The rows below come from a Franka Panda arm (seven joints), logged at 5 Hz.
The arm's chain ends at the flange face. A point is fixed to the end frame.
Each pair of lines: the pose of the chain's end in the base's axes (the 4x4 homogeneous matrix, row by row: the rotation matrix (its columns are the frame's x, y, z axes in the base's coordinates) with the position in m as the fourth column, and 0 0 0 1 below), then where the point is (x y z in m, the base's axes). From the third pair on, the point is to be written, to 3 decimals.
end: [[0.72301 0.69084 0.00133 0.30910], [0.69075 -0.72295 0.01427 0.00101], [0.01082 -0.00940 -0.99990 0.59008], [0 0 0 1]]
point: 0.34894 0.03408 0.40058
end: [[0.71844 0.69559 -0.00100 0.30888], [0.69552 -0.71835 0.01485 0.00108], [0.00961 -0.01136 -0.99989 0.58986], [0 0 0 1]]
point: 0.34808 0.03452 0.40030
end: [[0.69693 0.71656 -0.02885 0.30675], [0.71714 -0.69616 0.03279 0.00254], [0.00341 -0.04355 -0.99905 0.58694], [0 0 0 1]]
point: 0.340 0.041 0.397
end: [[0.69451 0.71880 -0.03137 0.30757], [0.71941 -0.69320 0.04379 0.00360], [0.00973 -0.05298 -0.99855 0.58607], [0 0 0 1]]
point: 0.340 0.044 0.397
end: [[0.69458 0.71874 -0.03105 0.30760], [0.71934 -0.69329 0.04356 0.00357], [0.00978 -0.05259 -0.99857 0.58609], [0 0 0 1]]
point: 0.340 0.044 0.397
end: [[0.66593 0.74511 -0.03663 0.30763], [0.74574 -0.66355 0.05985 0.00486], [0.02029 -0.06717 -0.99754 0.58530], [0 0 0 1]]
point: 0.338 0.050 0.396
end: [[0.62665 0.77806 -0.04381 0.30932], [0.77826 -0.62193 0.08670 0.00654], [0.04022 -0.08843 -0.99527 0.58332], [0 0 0 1]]
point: 0.336 0.058 0.396
